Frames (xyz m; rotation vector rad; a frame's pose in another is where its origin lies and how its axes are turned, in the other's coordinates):
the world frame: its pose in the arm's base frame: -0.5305 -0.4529 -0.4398 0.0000 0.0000 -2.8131
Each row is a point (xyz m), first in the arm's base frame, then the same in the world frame.
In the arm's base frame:
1: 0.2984 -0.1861 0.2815
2: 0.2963 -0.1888 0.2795
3: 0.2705 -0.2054 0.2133
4: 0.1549 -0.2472 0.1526
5: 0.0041 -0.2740 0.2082
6: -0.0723 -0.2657 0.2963
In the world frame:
1: -0.8707 0.0149 0.7213
2: -0.8678 0.0168 0.7193
3: -0.8380 0.0241 0.6531
4: -0.7151 0.0264 0.5924
5: -0.5637 0.0031 0.6480
6: -0.4941 -0.0294 0.7361

